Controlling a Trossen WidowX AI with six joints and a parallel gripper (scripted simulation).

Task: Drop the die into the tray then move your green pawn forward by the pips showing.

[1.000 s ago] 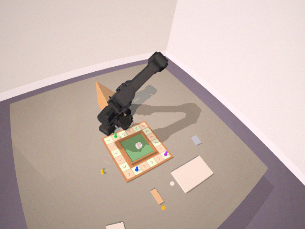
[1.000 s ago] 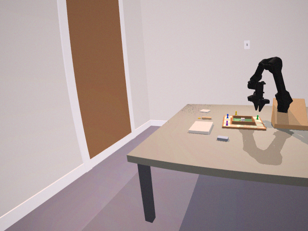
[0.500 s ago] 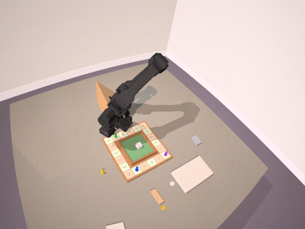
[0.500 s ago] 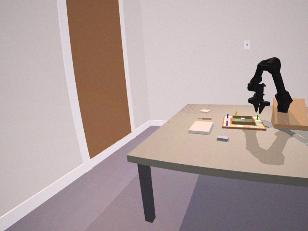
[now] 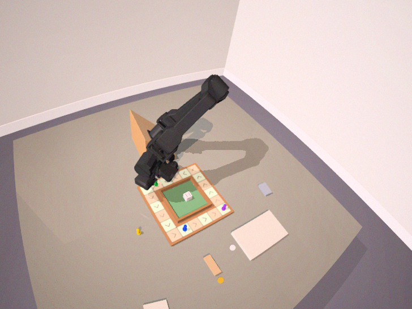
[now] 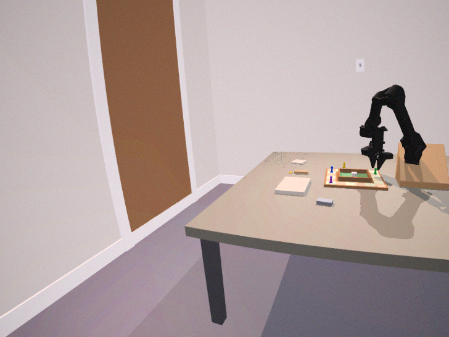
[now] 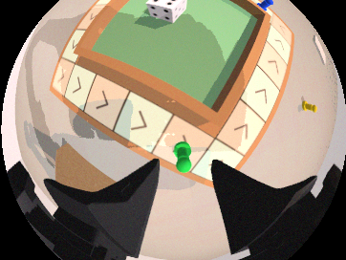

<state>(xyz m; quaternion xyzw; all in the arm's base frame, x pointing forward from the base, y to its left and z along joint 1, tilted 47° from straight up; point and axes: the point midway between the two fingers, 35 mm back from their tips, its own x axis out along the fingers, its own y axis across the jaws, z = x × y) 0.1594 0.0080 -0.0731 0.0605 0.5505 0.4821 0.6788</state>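
Now: the green pawn 1 cm below my gripper tip. From my gripper tip the other things lie so: green tray 10 cm ahead, 8 cm to the left, 3 cm below; white die 10 cm ahead, 10 cm to the left, 1 cm below; yellow pawn 17 cm ahead, 13 cm to the right, 2 cm below.
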